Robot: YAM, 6 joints.
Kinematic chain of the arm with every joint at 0, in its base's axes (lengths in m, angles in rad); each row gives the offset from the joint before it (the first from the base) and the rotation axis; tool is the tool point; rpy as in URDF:
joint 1: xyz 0 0 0.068 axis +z
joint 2: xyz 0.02 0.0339 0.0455 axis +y
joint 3: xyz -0.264 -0.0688 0 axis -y
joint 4: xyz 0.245 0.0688 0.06 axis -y
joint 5: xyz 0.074 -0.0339 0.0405 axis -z
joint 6: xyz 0.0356 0 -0.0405 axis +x
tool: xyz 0 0 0 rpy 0 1.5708 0
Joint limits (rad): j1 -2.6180..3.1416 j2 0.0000..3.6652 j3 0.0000..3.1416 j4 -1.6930..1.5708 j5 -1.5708..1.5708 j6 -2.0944..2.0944
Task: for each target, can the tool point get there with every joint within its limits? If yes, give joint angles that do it. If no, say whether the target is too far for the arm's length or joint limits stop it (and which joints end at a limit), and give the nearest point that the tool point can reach.
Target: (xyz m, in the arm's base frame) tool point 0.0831 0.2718 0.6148
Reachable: yes | joints 1.2001 1.7664 2.1129 1.2040 -0.6330 0.5315
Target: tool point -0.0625 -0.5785 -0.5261
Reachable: no: too far | nearest point -0.0480 -0.4446 -0.3210 | short by 0.245 m
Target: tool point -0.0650 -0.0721 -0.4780
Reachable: no: joint limits stop it (at a limit: joint 2) | nearest point -0.0906 -0.1005 -0.3621 | short by 0.122 m
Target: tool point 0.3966 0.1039 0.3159
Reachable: yes | joints 0.2848 1.8016 1.1553 1.0781 0.3345 -1.7094
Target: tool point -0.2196 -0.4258 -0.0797
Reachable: yes | joints -1.9784 2.8690 1.8279 -0.2040 1.1728 1.7027
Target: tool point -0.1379 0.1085 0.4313
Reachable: yes | joints 2.5479 0.9224 0.7642 1.1005 0.3663 -1.1385
